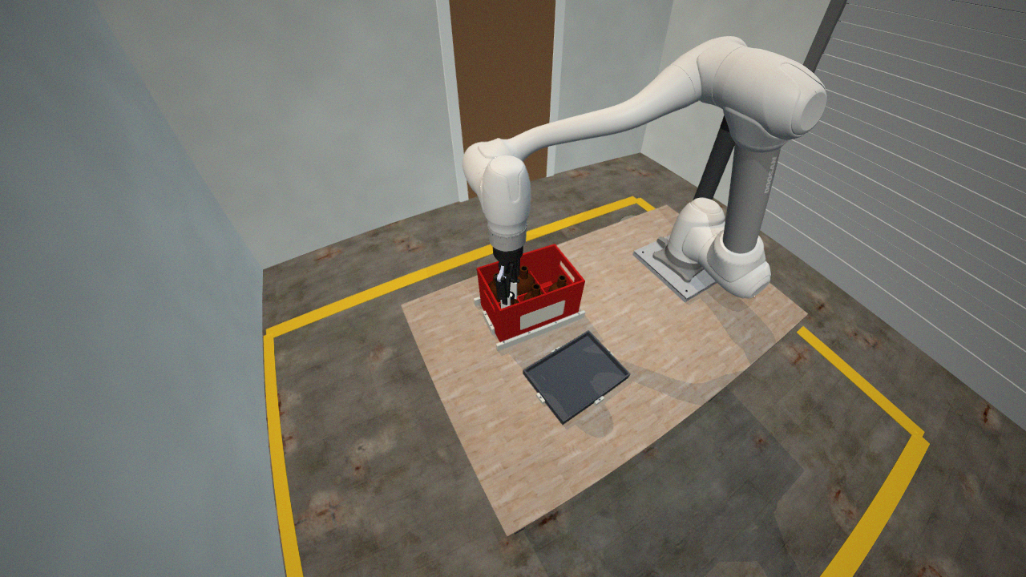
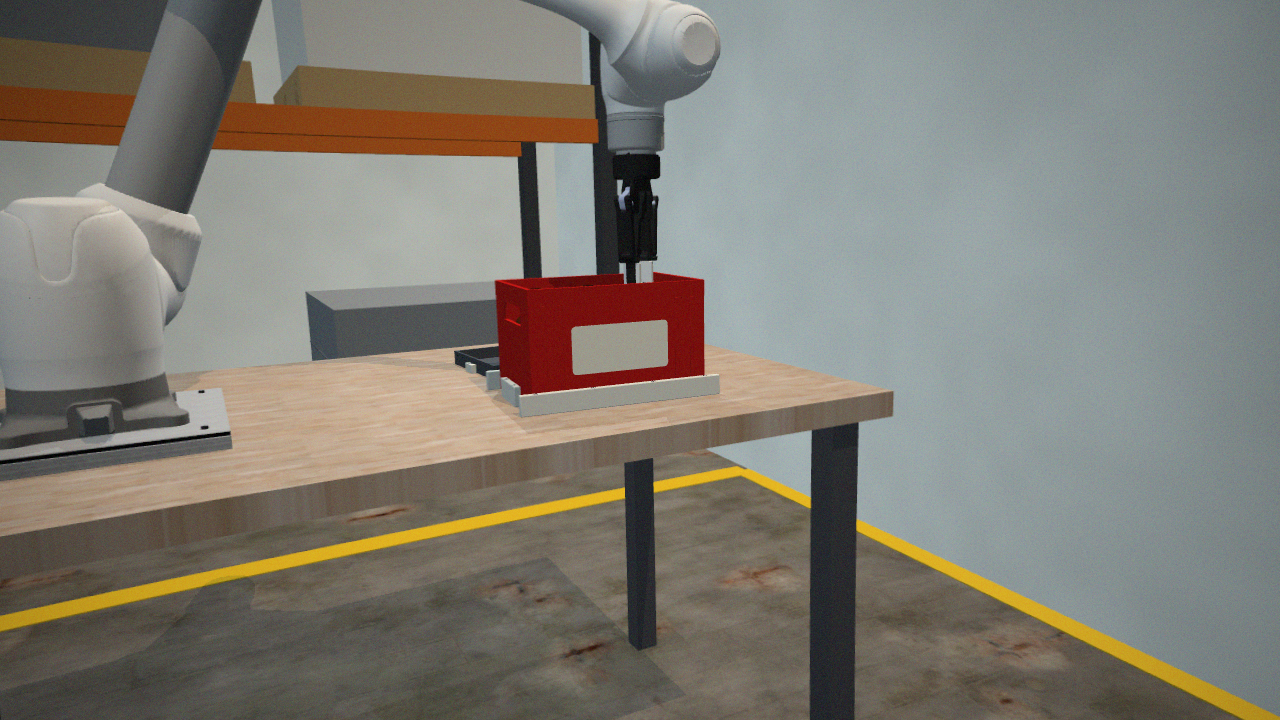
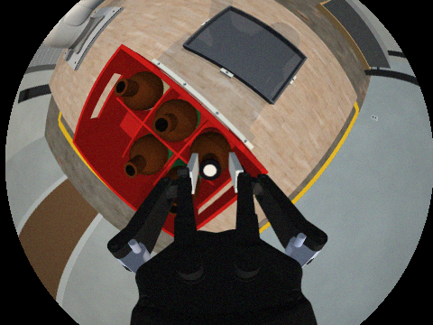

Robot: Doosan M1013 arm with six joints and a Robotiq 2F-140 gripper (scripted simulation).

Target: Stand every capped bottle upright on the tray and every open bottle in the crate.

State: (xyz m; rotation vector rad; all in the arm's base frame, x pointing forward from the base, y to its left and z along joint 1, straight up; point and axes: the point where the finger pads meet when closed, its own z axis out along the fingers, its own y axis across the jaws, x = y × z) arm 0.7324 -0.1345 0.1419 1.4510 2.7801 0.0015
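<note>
Now: hand 7 cm above the brown capped bottle. Round my hand: dark grey tray 6 cm behind, 25 cm to the left, 15 cm below; then crate 9 cm behind, 3 cm to the right, 8 cm below.
</note>
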